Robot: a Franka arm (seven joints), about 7 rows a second.
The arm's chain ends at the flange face. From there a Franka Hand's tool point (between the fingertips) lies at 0.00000 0.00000 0.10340 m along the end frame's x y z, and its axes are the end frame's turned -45 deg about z.
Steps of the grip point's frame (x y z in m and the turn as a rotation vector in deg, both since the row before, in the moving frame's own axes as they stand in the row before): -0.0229, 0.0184, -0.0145, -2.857, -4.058, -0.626; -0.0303, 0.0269, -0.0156, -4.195, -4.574, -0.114; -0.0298, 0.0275, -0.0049, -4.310, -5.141, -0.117; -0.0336, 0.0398, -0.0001, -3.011, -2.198, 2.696; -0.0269, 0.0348, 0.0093, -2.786, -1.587, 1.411
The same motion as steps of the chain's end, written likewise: -0.0017, 0.0204, -0.0141, -4.890, -0.849, -0.626; -0.0019, 0.0293, -0.0150, -6.201, -0.268, -0.114; -0.0006, 0.0285, -0.0042, -6.683, -0.588, -0.117; 0.0035, 0.0452, 0.0001, -3.683, 0.575, 2.696; 0.0041, 0.0380, 0.0095, -3.092, 0.848, 1.411
